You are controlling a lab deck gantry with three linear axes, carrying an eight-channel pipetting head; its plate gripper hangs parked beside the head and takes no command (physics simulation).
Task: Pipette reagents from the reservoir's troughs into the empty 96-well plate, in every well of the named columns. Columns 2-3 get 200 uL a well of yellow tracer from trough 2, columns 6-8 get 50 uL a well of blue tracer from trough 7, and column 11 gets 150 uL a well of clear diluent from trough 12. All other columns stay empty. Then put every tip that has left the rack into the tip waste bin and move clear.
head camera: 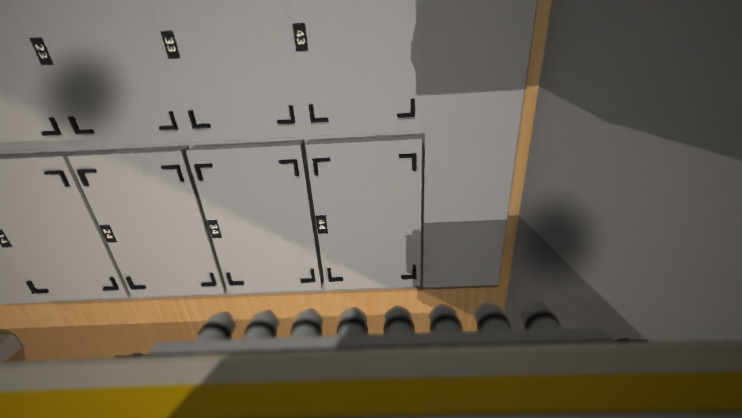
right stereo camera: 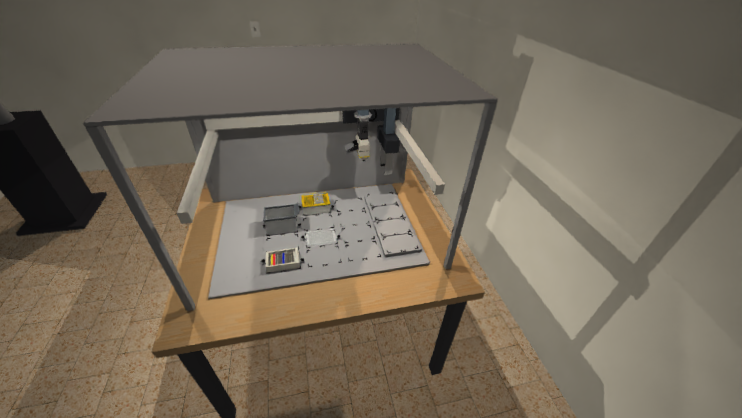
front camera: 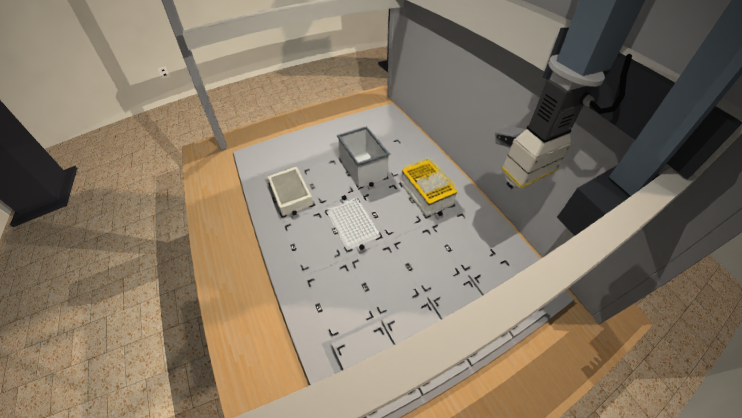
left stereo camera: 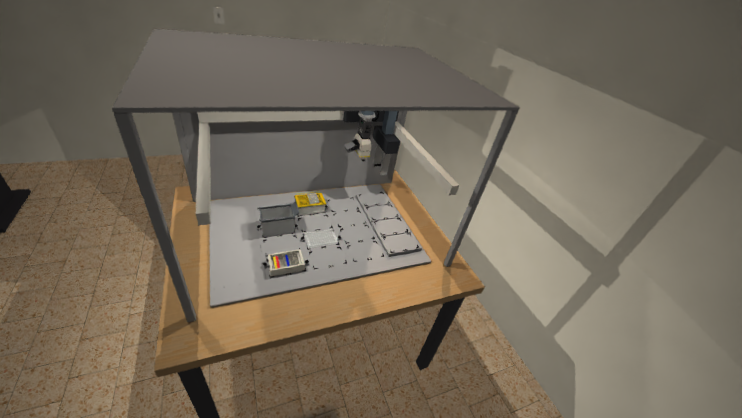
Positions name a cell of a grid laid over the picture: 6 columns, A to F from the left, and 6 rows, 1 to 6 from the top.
Labels:
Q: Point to a low raised grey block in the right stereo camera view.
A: D4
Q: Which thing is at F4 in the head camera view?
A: A back panel.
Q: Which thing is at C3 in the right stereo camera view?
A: A back panel.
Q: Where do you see a low raised grey block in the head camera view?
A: A4

